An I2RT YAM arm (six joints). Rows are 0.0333 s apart.
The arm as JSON. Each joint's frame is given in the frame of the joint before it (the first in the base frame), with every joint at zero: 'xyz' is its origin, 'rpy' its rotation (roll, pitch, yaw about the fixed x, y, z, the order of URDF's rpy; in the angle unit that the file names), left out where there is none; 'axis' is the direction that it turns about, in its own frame. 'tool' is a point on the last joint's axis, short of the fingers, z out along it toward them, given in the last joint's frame.
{
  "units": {
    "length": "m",
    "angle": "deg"
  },
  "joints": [
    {
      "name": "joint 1",
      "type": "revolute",
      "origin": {
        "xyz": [
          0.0,
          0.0,
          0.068
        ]
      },
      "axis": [
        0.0,
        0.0,
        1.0
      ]
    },
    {
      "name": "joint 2",
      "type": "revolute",
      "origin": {
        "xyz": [
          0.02,
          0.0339,
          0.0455
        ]
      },
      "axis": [
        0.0,
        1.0,
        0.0
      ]
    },
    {
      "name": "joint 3",
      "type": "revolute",
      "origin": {
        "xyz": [
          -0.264,
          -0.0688,
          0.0
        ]
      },
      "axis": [
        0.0,
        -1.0,
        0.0
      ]
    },
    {
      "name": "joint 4",
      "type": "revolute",
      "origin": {
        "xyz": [
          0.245,
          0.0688,
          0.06
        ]
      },
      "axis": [
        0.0,
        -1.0,
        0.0
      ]
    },
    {
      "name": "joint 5",
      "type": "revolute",
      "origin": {
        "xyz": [
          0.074,
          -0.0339,
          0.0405
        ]
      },
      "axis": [
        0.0,
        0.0,
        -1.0
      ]
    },
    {
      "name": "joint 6",
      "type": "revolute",
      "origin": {
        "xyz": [
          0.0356,
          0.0,
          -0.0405
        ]
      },
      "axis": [
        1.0,
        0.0,
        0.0
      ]
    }
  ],
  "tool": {
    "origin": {
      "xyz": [
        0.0,
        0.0,
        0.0
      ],
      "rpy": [
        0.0,
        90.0,
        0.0
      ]
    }
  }
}
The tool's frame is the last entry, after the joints.
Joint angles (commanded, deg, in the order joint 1, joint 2, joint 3, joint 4, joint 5, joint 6), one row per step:
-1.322, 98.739, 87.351, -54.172, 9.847, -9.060
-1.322, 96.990, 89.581, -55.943, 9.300, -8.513
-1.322, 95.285, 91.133, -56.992, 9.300, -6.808
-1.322, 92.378, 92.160, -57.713, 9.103, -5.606
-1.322, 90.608, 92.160, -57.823, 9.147, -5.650
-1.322, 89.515, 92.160, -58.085, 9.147, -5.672
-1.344, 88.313, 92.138, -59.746, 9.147, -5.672
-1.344, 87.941, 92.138, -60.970, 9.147, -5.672
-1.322, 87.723, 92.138, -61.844, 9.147, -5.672
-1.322, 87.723, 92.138, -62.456, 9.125, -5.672
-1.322, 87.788, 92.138, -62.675, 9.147, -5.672
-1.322, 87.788, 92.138, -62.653, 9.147, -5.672
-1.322, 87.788, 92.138, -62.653, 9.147, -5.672
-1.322, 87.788, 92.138, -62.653, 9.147, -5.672
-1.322, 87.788, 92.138, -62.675, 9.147, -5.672
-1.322, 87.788, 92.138, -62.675, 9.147, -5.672
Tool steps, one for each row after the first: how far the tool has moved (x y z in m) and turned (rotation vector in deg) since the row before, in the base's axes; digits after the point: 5 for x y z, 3 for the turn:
-0.00549, 0.00046, 0.02033, 0.673, -2.315, -0.251
-0.00608, 0.00014, 0.01700, 0.726, -2.501, -1.489
-0.01155, 0.00039, 0.02094, 0.693, -3.422, -0.923
-0.00744, 0.00014, 0.00948, -0.099, -1.651, 0.013
-0.00504, 0.00012, 0.00552, -0.031, -0.827, 0.018
-0.00782, 0.00006, 0.00435, 0.011, 0.481, -0.022
-0.00356, 0.00008, 0.00060, 0.020, 0.852, 0.000
-0.00235, 0.00017, 0.00020, 0.015, 0.656, 0.022
-0.00098, 0.00004, -0.00062, 0.033, 0.611, 0.012
-0.00007, -0.00001, -0.00054, -0.012, 0.284, -0.012
0.00004, 0.00000, 0.00002, -0.001, -0.022, 0.000
0.00000, 0.00000, 0.00000, 0.000, 0.000, 0.000
0.00000, 0.00000, 0.00000, 0.000, 0.000, 0.000
-0.00004, 0.00000, -0.00002, 0.001, 0.022, 0.000
0.00000, 0.00000, 0.00000, 0.000, 0.000, 0.000

